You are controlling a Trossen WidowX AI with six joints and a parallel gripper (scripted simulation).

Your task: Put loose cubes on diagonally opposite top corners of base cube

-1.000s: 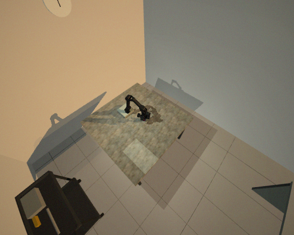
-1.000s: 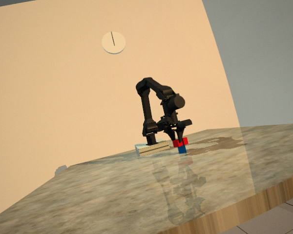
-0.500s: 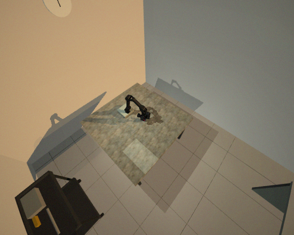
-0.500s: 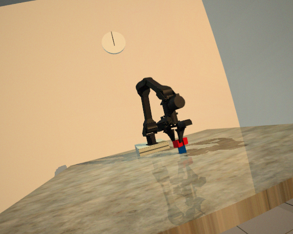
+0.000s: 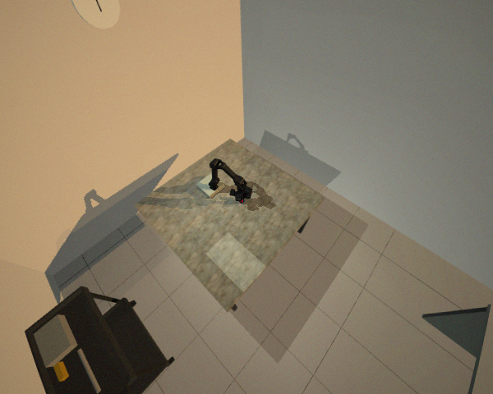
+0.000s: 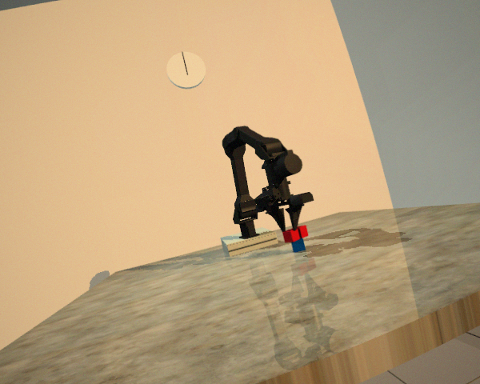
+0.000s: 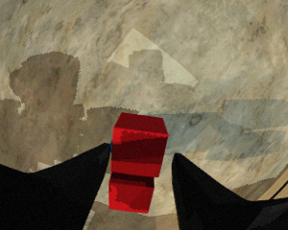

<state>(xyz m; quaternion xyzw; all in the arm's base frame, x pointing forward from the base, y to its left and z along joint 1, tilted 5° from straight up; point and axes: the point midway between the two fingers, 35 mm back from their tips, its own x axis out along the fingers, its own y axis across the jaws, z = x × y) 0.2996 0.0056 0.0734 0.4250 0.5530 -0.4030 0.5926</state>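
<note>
Right now my gripper tip is 2 cm to the right of the blue cube and 5 cm above it.
</note>
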